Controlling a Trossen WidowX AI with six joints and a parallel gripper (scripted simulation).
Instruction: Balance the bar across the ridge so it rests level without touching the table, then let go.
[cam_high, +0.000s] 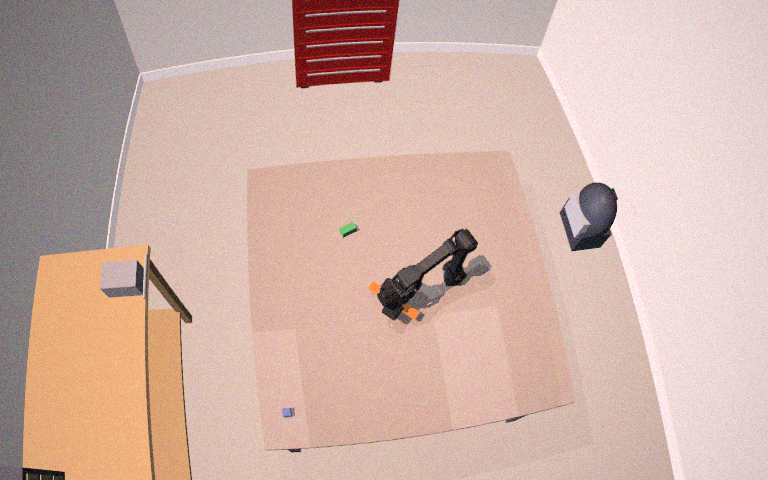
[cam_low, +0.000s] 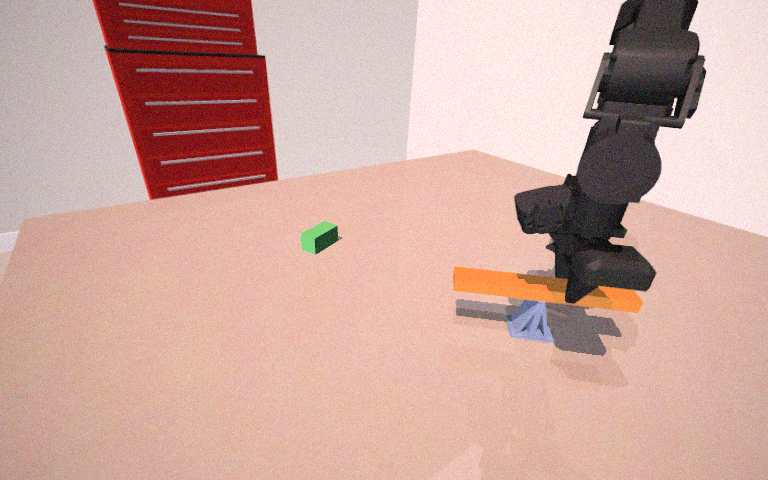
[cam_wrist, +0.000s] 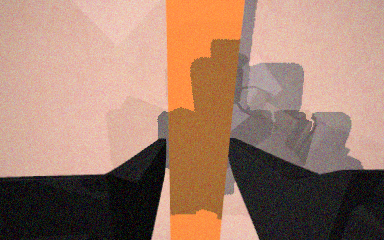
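Now: gripper tip 20 mm short of the orange bar and 20 mm to the left of it. Round my gripper tip: small purple cube 490 mm ahead, 390 mm to the left, 50 mm below; green block 160 mm ahead, 380 mm to the right, 50 mm below; ridge 20 mm ahead, 20 mm to the right, 40 mm below.
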